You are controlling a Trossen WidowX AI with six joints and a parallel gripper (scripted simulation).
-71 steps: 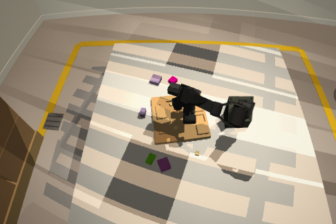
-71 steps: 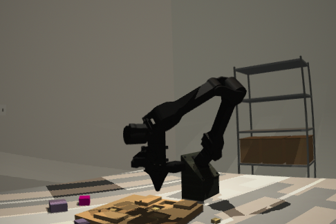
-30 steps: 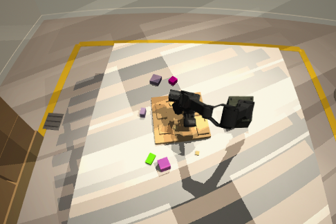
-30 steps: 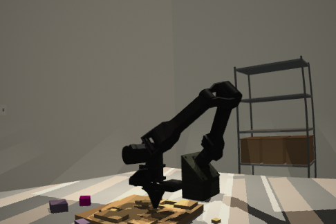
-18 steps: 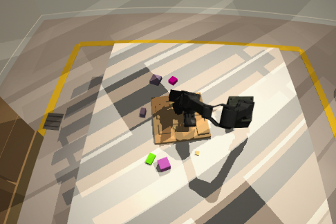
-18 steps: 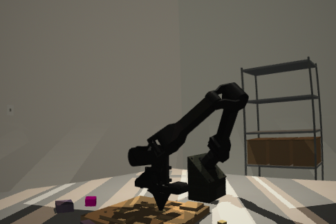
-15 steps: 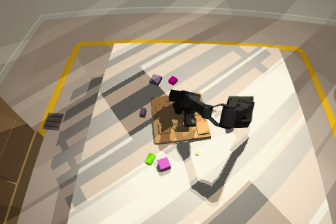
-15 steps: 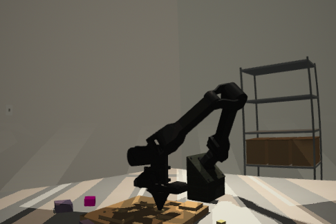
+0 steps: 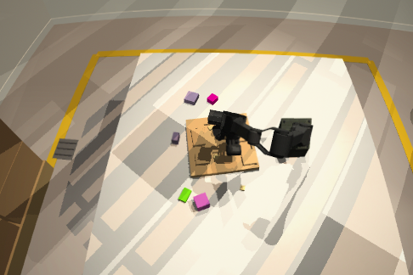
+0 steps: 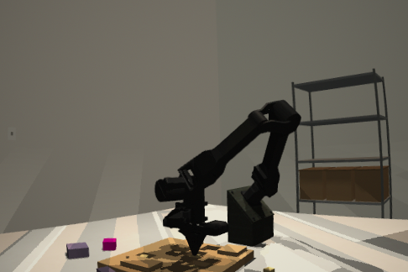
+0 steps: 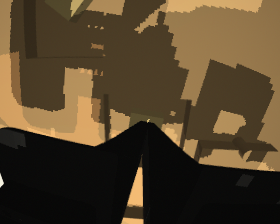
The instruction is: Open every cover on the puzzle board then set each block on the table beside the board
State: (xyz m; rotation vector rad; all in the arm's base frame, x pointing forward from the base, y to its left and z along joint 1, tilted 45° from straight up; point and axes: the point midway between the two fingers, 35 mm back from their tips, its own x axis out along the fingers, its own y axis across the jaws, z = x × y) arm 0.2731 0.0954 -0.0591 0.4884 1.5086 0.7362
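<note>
My gripper tip is 4 cm short of the tan puzzle board and 1 cm to the right of it. Round my gripper tip: green block 25 cm to the left, 17 cm ahead, 1 cm below; magenta block 26 cm to the right, 12 cm ahead, 1 cm below.
</note>
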